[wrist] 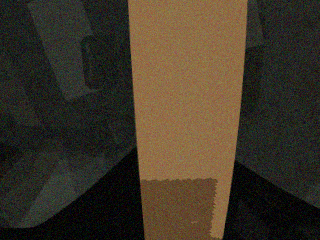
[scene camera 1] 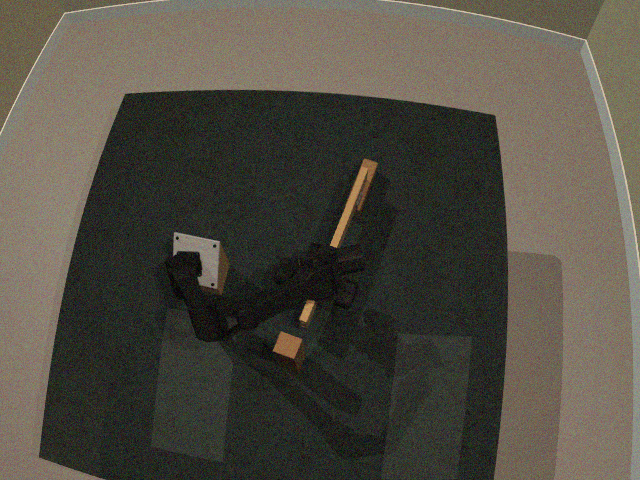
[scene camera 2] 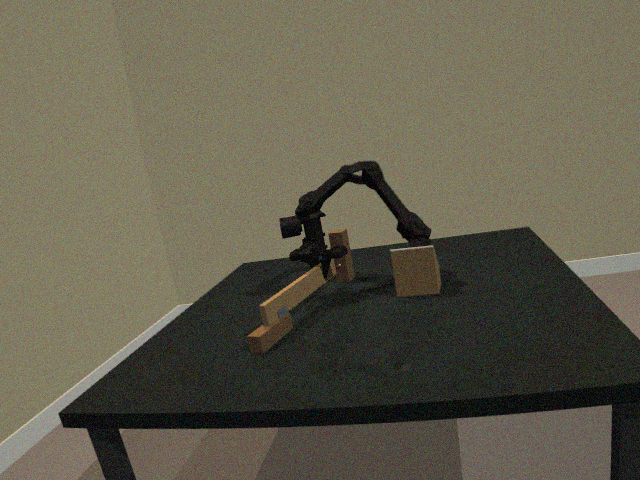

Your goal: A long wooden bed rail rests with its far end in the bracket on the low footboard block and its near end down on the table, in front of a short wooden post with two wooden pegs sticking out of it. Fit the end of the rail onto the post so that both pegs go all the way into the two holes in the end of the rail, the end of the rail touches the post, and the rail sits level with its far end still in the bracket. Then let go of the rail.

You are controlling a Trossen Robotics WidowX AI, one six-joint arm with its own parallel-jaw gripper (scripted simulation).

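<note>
Gripper visible, including in the wrist view. A wooden bed rail is visible as well.
</note>
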